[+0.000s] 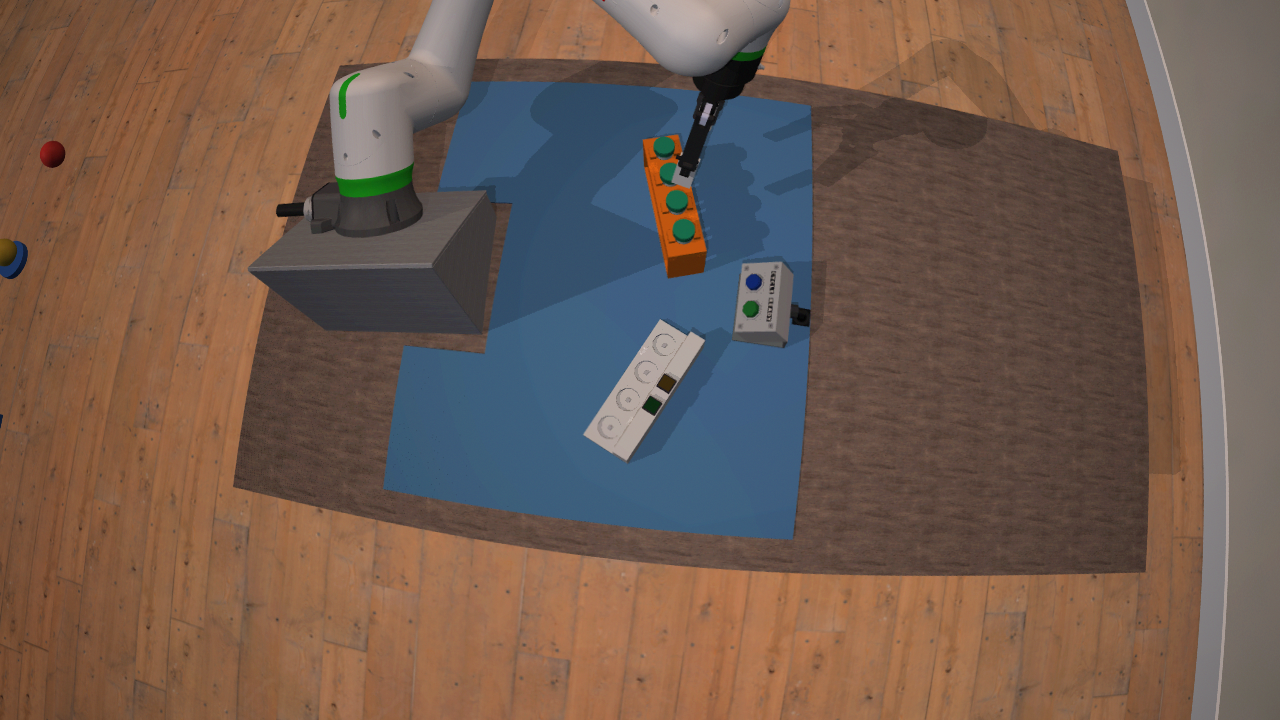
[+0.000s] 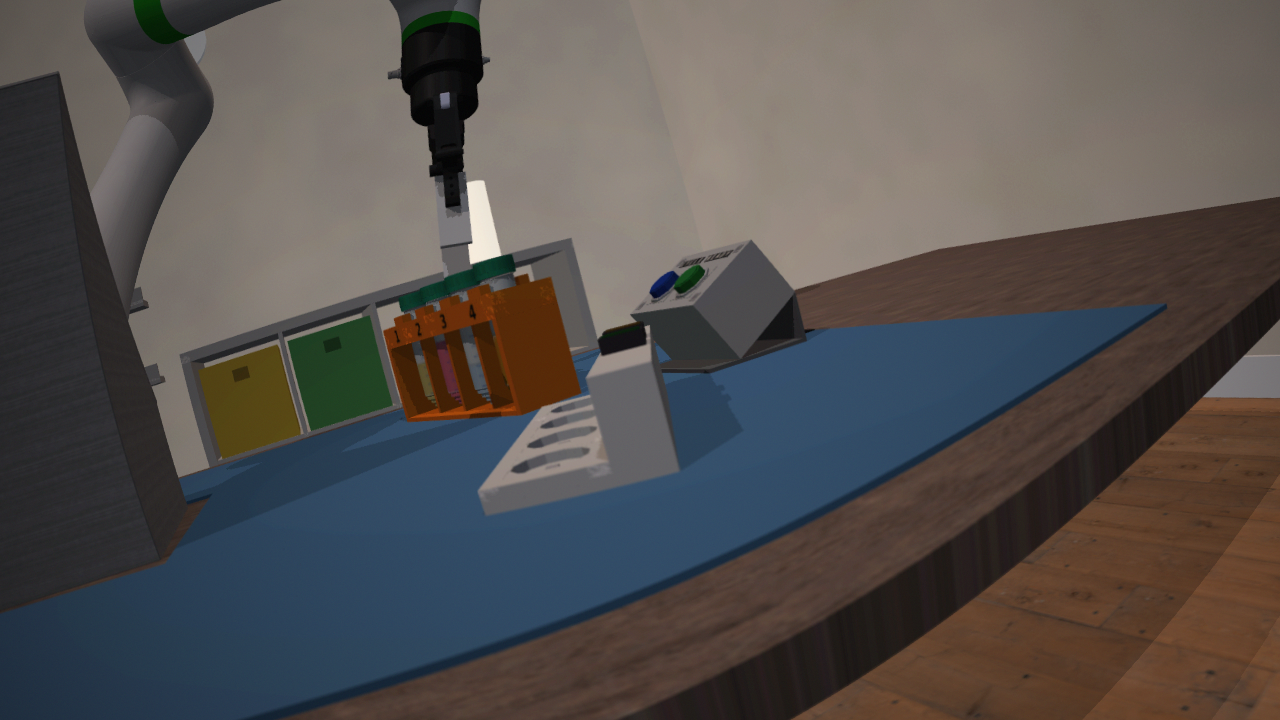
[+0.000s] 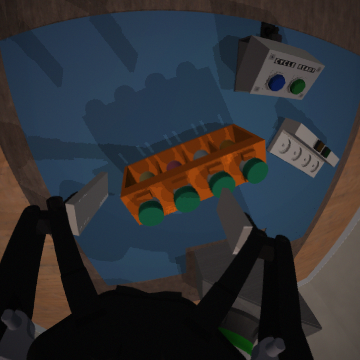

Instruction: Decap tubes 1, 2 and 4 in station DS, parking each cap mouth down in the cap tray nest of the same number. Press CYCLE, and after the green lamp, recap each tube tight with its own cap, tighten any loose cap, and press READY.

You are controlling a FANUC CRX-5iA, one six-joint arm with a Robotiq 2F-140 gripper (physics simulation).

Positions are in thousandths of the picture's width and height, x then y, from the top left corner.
Labels:
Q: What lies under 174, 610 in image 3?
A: My gripper.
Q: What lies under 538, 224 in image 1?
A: My gripper.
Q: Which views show my gripper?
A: Image 1, image 2 and image 3: all of them.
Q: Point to a grey button box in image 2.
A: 559, 430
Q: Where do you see a grey button box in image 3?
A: At 735, 182

